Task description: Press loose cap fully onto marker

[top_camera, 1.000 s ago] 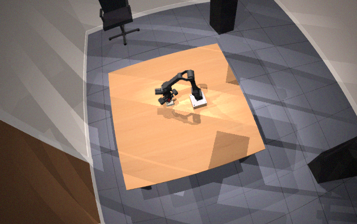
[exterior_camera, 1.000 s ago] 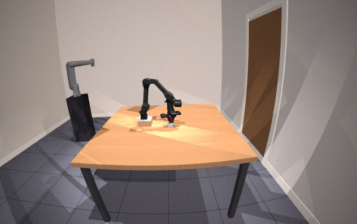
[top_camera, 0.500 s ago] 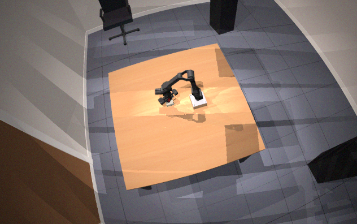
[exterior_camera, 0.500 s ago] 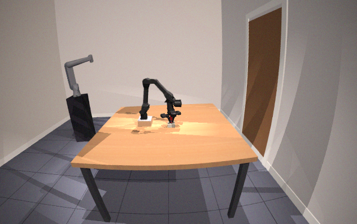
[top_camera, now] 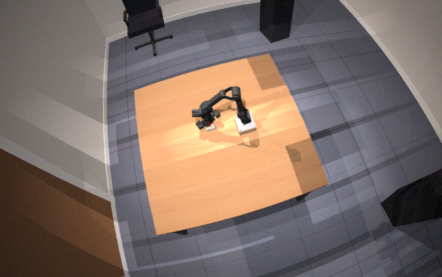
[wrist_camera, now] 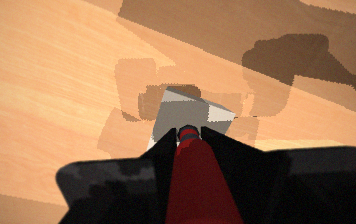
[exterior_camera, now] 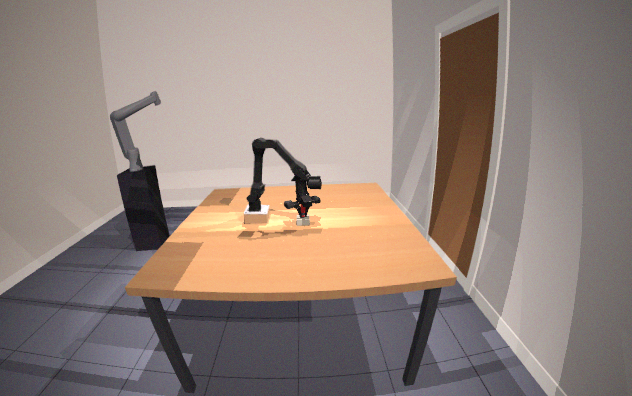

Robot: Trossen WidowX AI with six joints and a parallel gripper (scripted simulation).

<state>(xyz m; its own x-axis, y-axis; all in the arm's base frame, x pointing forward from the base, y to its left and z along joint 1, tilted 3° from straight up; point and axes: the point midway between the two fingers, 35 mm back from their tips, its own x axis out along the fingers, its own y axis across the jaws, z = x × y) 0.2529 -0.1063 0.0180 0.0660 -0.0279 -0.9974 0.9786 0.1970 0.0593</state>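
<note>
My gripper tip is now 50 mm below the red cap. Also, from my gripper tip: holder block (20 mm below).
</note>
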